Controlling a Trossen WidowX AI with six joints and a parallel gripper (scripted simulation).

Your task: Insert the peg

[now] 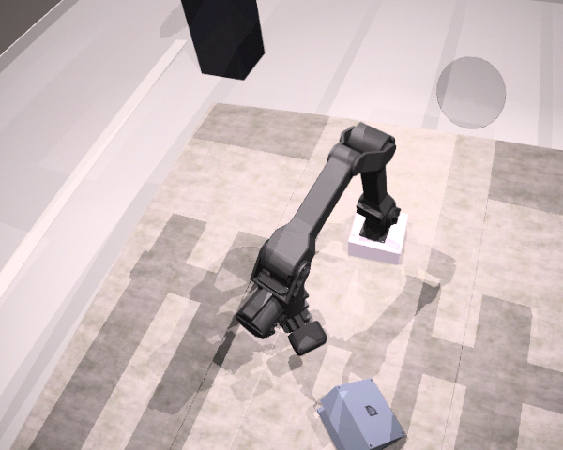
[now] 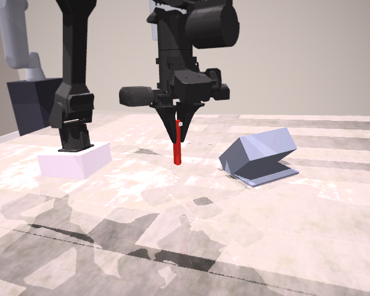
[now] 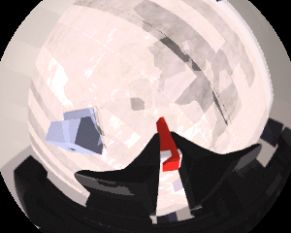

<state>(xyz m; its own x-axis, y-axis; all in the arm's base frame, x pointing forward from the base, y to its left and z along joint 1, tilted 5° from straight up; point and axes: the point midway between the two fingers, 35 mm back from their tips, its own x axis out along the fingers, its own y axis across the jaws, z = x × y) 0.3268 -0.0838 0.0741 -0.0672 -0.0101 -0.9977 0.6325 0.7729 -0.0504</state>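
Now: gripper tip 190 mm to the right of the grey-blue sloped panel, 110 mm short of it and 80 mm above it. Also, from my gripper tip: red peg 20 mm above.
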